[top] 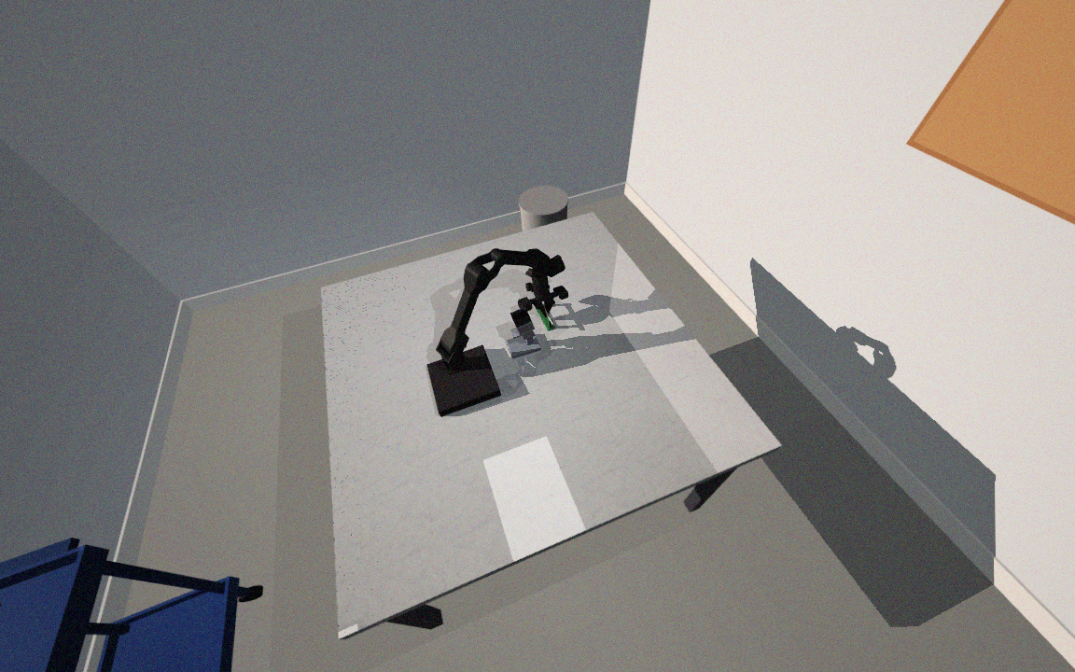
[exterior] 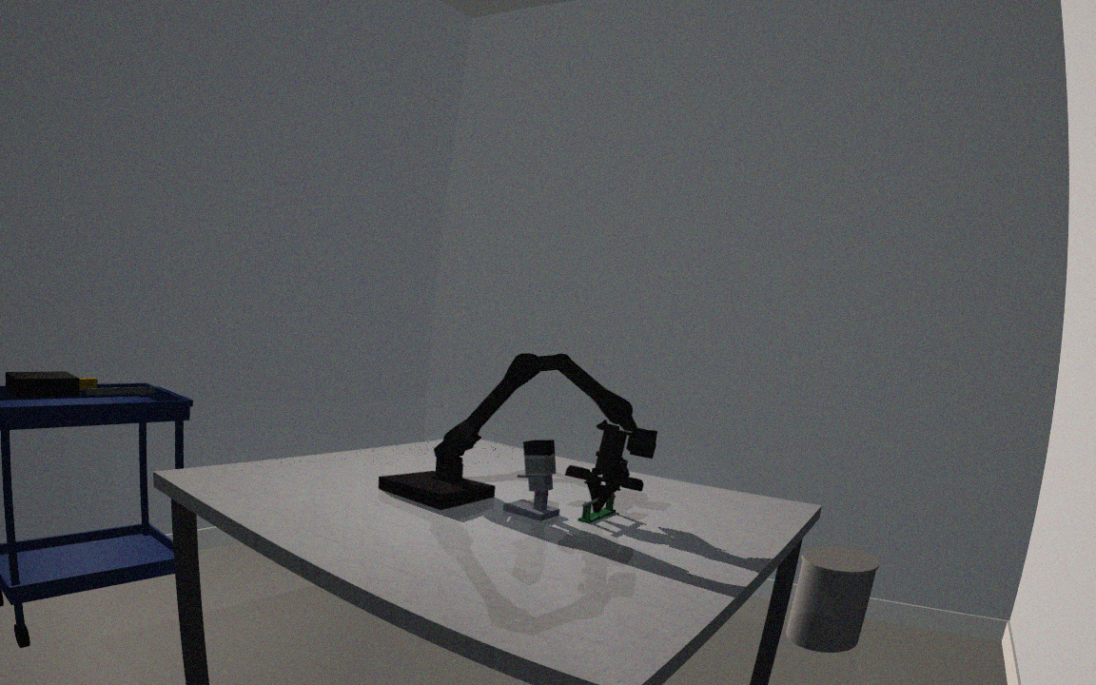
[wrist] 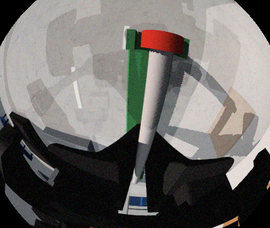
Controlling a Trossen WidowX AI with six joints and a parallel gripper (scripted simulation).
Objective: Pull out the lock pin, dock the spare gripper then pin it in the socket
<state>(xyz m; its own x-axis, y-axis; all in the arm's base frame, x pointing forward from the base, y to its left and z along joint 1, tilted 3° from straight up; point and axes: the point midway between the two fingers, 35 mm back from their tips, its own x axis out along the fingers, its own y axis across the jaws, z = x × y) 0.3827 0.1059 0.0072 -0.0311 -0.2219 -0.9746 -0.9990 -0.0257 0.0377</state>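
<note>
My gripper tip is 1 cm to the right of the green rack and 1 cm below it. Also, from my gripper tip: mount: 12 cm behind, 9 cm to the right, 4 cm above; spare gripper: 11 cm behind, 11 cm above, 9 cm to the right.
</note>
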